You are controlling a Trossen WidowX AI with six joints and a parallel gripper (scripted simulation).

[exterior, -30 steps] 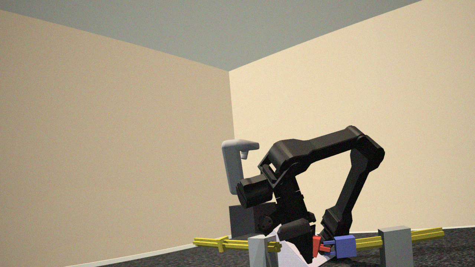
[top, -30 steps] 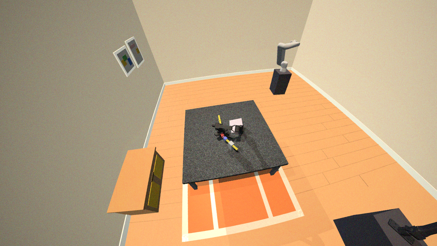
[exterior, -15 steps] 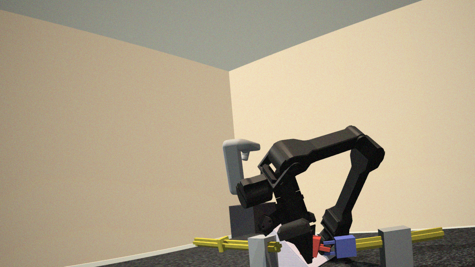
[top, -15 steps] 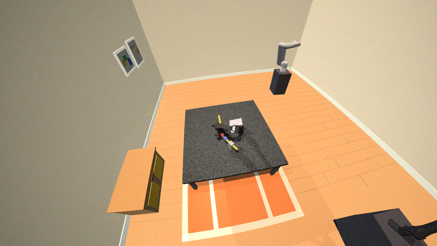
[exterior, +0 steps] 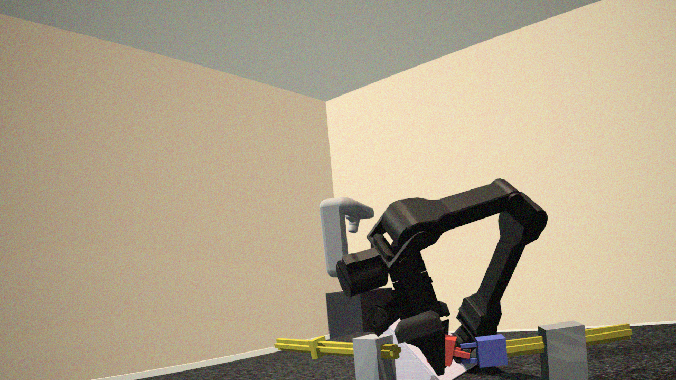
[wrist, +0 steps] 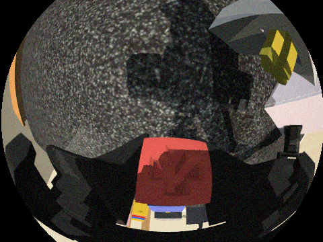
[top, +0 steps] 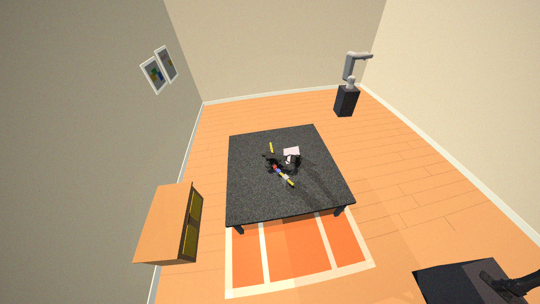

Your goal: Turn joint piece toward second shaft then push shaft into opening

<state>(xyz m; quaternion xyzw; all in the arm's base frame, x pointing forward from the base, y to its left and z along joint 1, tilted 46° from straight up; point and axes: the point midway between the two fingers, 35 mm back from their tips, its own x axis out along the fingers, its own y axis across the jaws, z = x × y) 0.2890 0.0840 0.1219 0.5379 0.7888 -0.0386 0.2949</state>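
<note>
My gripper tip is now 10 mm to the right of the red square joint piece and 30 mm below it.
</note>
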